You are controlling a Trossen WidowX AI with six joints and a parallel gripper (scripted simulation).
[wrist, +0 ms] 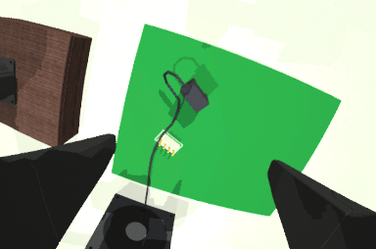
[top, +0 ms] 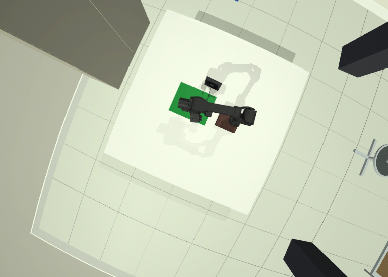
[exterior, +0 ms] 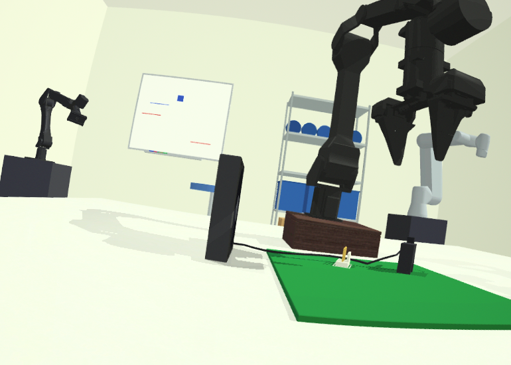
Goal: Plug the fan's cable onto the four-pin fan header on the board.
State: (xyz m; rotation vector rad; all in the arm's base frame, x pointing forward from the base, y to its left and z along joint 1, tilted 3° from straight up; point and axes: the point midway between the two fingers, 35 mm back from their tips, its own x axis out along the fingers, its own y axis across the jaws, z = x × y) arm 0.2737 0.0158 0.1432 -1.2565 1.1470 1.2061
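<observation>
Now: gripper tip 13 cm above the black plug and 1 cm to the right of it. From my gripper tip the other things lie so: green board (16 cm below, 6 cm to the right, 5 cm ahead); white four-pin fan header (15 cm below, 8 cm to the right, 3 cm behind); black fan (23 cm to the right, 9 cm below, 5 cm behind).
</observation>
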